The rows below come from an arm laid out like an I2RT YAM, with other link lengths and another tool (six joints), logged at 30 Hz.
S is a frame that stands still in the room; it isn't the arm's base.
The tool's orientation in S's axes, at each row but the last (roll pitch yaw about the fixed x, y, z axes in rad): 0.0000 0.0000 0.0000; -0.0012 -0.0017 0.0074; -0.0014 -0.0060 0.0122; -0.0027 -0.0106 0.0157; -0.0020 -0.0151 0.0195; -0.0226 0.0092 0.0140; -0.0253 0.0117 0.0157; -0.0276 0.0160 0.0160; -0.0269 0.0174 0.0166; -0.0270 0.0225 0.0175; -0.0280 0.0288 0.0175; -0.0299 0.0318 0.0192; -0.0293 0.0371 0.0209
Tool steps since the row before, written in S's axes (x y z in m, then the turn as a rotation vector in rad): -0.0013 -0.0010 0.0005 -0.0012 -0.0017 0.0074; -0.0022 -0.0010 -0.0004 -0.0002 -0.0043 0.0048; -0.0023 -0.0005 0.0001 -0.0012 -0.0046 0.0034; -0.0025 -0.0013 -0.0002 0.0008 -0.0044 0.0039; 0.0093 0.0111 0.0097 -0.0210 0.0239 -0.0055; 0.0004 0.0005 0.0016 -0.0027 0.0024 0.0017; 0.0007 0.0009 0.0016 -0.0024 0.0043 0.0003; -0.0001 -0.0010 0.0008 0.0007 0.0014 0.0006; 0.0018 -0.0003 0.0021 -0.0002 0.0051 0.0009; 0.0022 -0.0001 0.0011 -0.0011 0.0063 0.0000; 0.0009 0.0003 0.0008 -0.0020 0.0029 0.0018; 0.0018 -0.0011 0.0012 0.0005 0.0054 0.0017; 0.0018 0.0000 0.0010 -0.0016 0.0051 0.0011
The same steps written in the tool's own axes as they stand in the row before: -0.0013 -0.0010 0.0005 -0.0012 -0.0017 0.0074; -0.0022 -0.0010 -0.0004 -0.0002 -0.0043 0.0048; -0.0023 -0.0005 0.0001 -0.0012 -0.0046 0.0034; -0.0025 -0.0013 -0.0002 0.0008 -0.0044 0.0039; 0.0097 0.0109 0.0096 -0.0206 0.0243 -0.0051; 0.0004 0.0005 0.0016 -0.0027 0.0024 0.0017; 0.0007 0.0008 0.0016 -0.0023 0.0043 0.0004; -0.0001 -0.0010 0.0008 0.0007 0.0014 0.0006; 0.0018 -0.0004 0.0021 -0.0001 0.0051 0.0010; 0.0022 -0.0002 0.0011 -0.0010 0.0063 0.0001; 0.0009 0.0003 0.0008 -0.0020 0.0029 0.0018; 0.0017 -0.0012 0.0012 0.0005 0.0053 0.0019; 0.0018 -0.0001 0.0011 -0.0015 0.0051 0.0012
